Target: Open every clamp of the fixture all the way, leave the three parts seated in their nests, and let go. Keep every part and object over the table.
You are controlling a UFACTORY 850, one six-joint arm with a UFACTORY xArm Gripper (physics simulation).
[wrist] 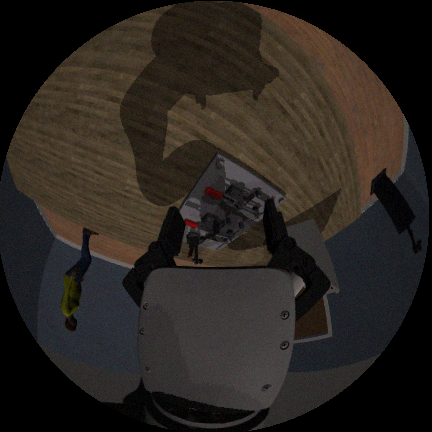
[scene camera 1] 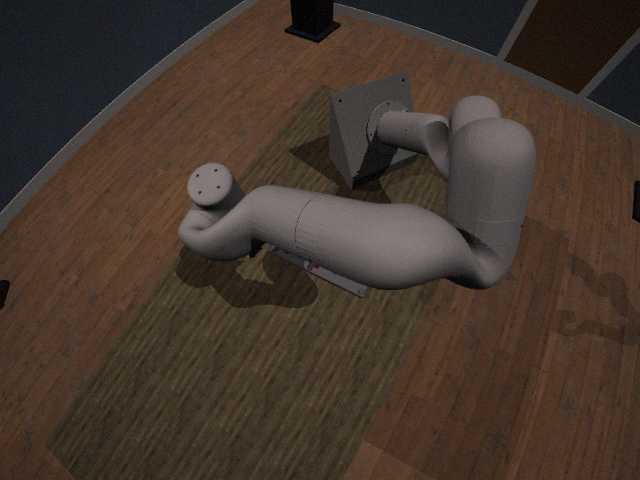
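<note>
The fixture, a light grey plate [scene camera 1: 341, 281] [wrist: 197, 200], lies on the table; the arm covers most of it in the scene view. In the wrist view it carries dark clamps with red handles: one red handle [wrist: 213, 193] near the plate's middle, a second red handle [wrist: 191, 223] at the left edge, and a dark clamp [wrist: 194, 245] with a small red tip at the lower edge. Dark blocks [wrist: 232, 226] sit among them; which are parts, and how far each clamp is open, I cannot tell. My gripper [wrist: 220, 211] is open and empty, above the fixture; the arm hides its fingertips in the scene view.
The wood-striped table top [scene camera 1: 227, 382] [wrist: 80, 145] surrounds the fixture. The arm's grey wedge-shaped base mount [scene camera 1: 343, 129] [wrist: 317, 250] stands at the back. A dark pedestal [scene camera 1: 311, 20] stands far behind. A person in a yellow top [wrist: 71, 297] is at the left of the wrist view.
</note>
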